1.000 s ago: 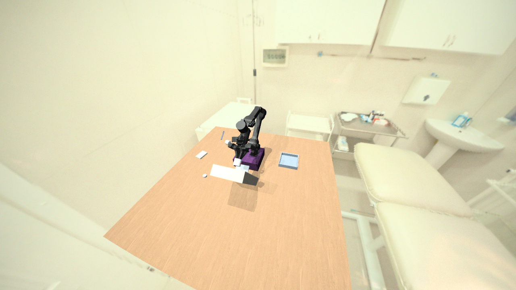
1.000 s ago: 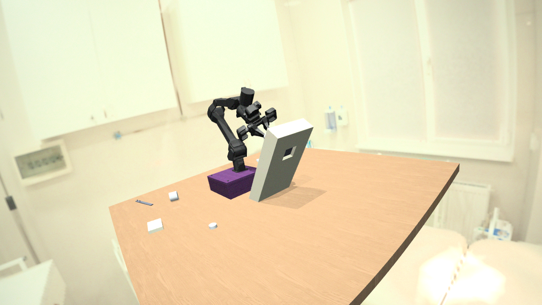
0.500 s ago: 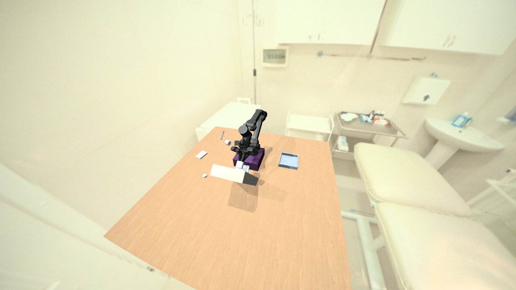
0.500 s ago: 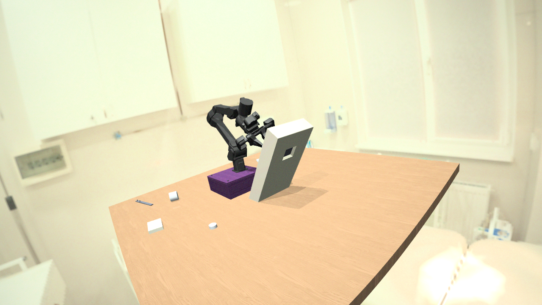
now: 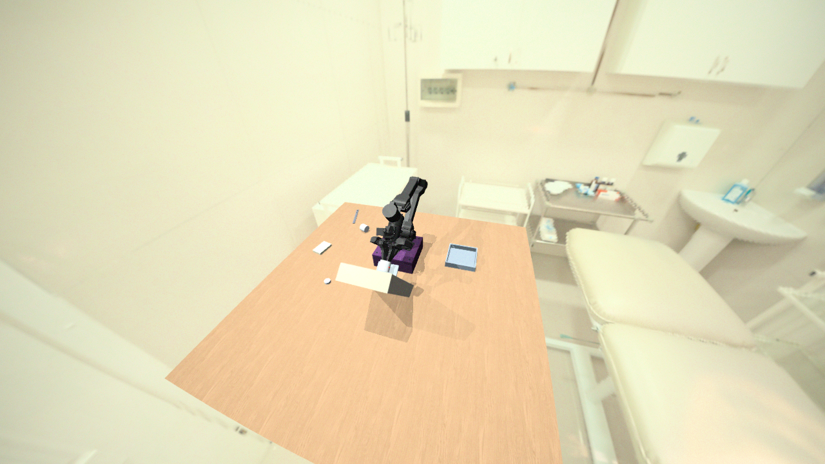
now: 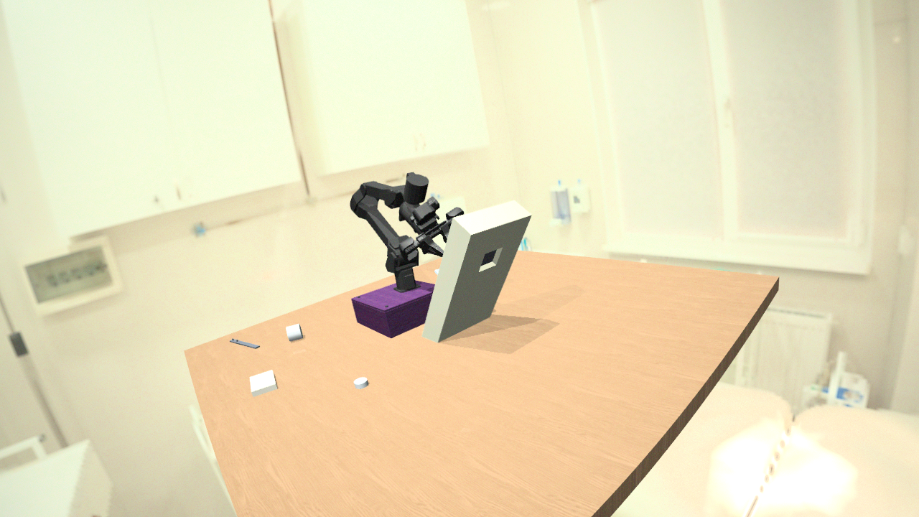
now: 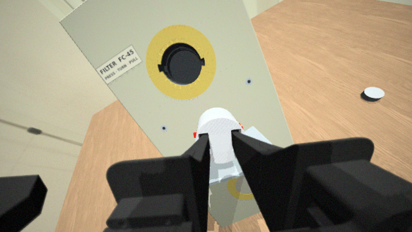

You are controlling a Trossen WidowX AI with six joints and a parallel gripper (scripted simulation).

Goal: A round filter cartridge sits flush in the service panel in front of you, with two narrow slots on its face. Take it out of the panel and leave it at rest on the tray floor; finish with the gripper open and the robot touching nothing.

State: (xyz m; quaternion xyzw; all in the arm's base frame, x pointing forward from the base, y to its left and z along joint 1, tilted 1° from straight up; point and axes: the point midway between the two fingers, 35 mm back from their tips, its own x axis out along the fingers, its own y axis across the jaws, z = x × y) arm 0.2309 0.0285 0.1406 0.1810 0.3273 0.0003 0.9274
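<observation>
Now: gripper tip 10 mm short of the white round filter cartridge and 10 mm above it. Round my gripper tip: grey flap 70 mm below; then grey service panel 50 mm ahead, 10 mm to the left, 50 mm below; then blue tray 350 mm behind, 240 mm to the left, 190 mm below.
</observation>
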